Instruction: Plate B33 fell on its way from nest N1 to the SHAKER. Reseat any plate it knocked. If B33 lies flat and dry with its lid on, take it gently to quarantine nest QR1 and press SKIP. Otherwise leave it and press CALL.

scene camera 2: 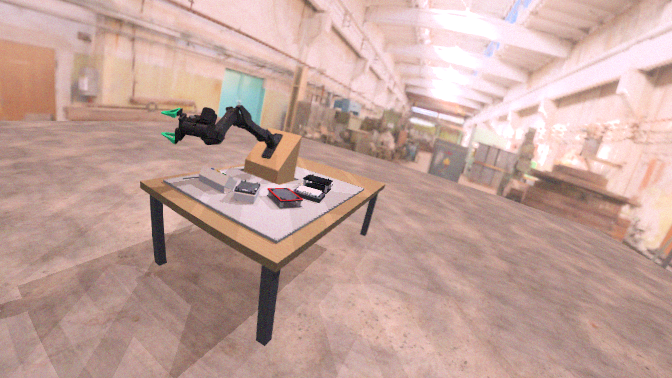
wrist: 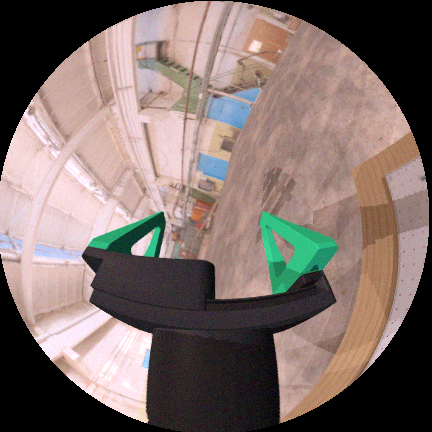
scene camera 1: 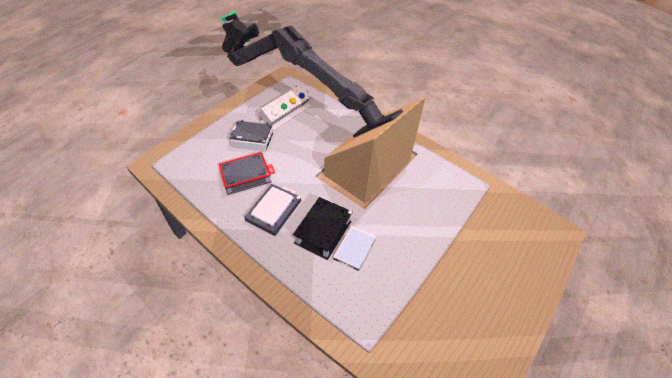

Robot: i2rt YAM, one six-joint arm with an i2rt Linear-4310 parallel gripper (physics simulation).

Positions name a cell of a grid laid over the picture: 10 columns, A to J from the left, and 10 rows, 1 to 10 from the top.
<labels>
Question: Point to a white button box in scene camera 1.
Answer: E3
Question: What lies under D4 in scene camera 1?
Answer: A shaker.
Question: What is my gripper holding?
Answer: Nothing.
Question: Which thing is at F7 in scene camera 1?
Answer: A white plate lid.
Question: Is my gripper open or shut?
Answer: Open.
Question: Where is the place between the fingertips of my gripper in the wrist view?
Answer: E6
</labels>
